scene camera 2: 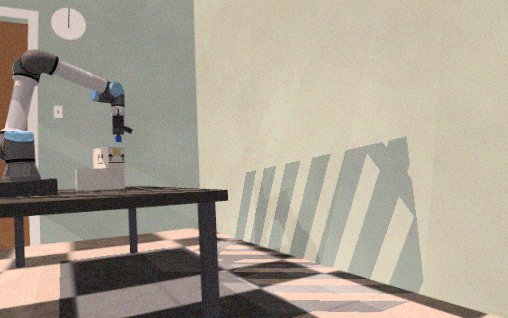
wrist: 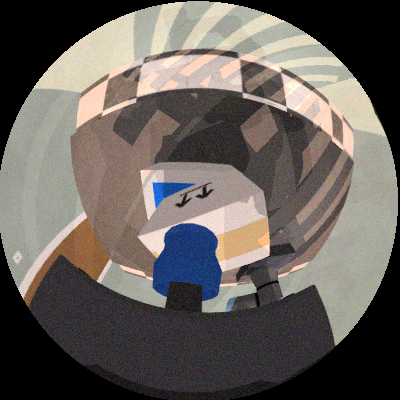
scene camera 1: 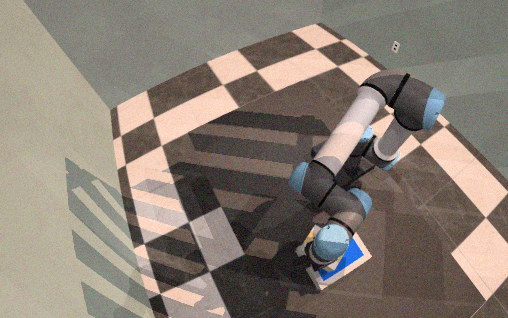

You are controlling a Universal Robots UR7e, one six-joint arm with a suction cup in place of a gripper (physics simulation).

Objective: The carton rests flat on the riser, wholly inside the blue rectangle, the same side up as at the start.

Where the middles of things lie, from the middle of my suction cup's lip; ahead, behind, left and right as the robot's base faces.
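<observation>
Carton [wrist: 229, 204], from my suction cup: 20 mm to the right, 60 mm behind, 110 mm below. Riser [scene camera 1: 356, 254], from my suction cup: 30 mm to the left, 110 mm behind, 230 mm below.
</observation>
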